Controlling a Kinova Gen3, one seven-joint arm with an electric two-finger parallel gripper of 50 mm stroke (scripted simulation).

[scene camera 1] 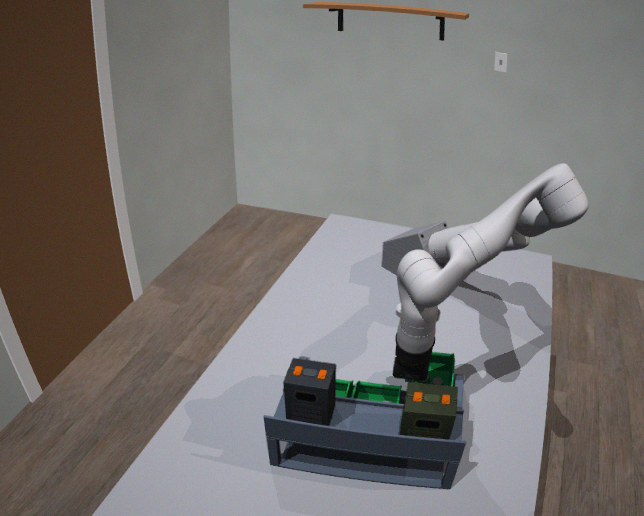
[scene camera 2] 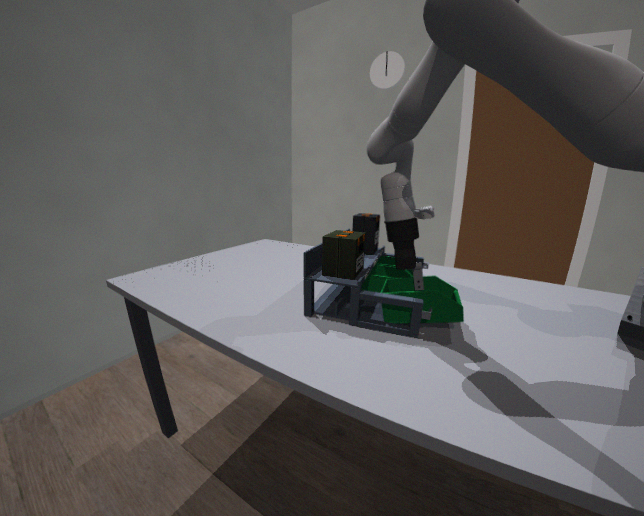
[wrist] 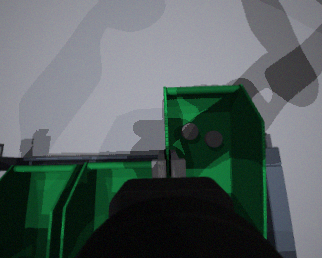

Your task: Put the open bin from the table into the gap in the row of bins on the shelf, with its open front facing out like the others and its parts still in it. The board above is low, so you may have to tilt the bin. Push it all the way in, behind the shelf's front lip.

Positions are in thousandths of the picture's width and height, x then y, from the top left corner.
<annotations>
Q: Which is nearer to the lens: the green open bin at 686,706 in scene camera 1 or the olive box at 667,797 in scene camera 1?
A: The olive box.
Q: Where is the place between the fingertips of the gripper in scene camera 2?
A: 651,561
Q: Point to an upper shelf board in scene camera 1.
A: At 591,813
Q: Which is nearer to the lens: the green open bin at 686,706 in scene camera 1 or the black box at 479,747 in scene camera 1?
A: The black box.
</annotations>
